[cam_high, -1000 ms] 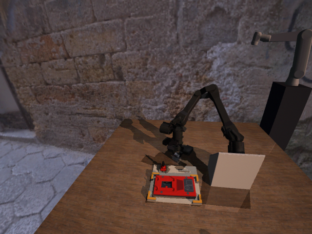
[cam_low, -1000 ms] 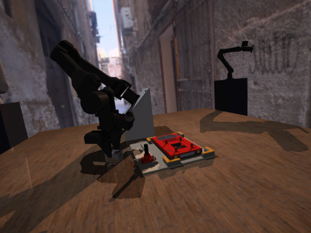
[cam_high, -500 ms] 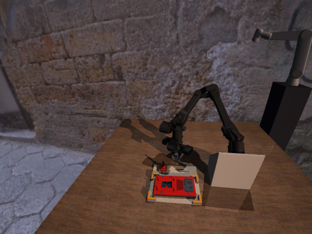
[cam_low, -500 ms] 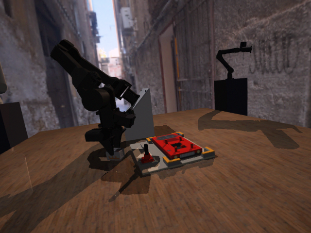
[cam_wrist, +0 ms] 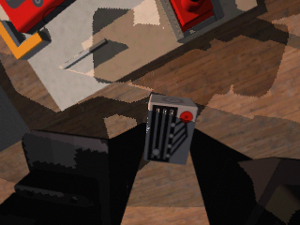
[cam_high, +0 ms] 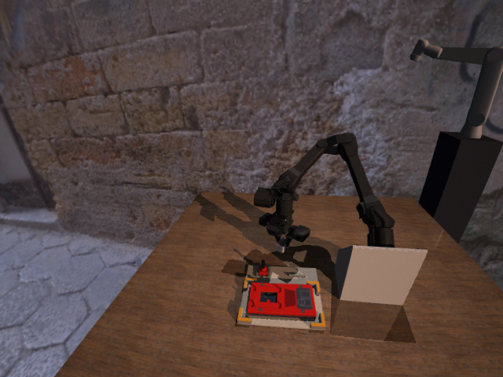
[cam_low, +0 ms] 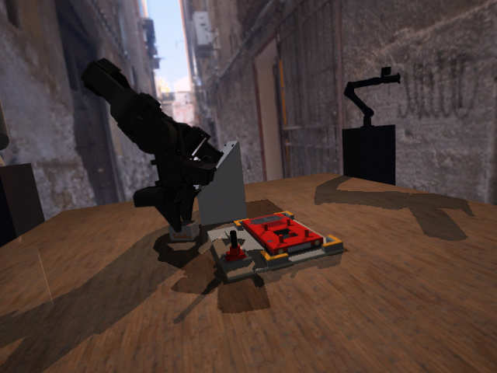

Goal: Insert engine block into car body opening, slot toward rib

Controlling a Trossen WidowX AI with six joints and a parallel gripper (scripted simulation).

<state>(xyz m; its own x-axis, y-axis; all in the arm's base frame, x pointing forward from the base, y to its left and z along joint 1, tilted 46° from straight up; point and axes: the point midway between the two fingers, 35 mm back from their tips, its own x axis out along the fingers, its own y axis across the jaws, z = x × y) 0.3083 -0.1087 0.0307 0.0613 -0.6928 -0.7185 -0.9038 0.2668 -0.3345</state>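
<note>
Now: the grey base plate 180 mm to the left of my gripper tip, 50 mm below it and 10 mm behind it. Round my gripper tip: grey engine block (10 mm below).
</note>
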